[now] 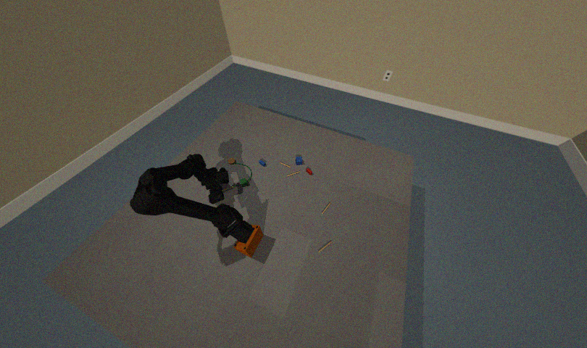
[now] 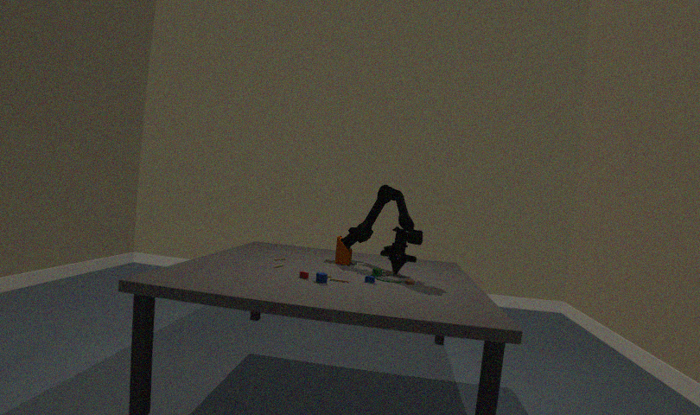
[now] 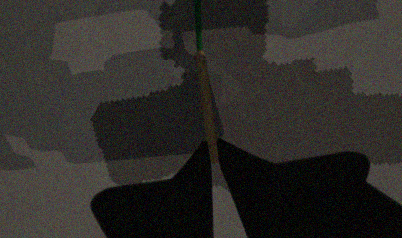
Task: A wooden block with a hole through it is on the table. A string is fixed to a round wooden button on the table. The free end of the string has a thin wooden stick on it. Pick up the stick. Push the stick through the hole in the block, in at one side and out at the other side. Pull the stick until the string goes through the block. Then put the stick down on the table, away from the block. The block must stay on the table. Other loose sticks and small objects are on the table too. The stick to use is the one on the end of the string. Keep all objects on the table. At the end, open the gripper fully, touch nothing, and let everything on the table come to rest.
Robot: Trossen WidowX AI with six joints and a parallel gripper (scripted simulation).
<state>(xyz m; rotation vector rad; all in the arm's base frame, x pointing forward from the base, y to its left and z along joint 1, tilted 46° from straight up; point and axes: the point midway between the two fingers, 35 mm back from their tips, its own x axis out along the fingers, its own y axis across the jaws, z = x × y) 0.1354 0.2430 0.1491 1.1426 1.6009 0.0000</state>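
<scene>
Now: gripper tip 3 cm short of the thin wooden stick, 3 cm to the left of it and 1 cm below it. From my gripper tip the other things lie so: round wooden button: 19 cm ahead, 7 cm to the left, 1 cm above; blue block: 36 cm ahead, 28 cm to the right, 2 cm above; green block: 9 cm ahead, 8 cm to the right, 2 cm above.
</scene>
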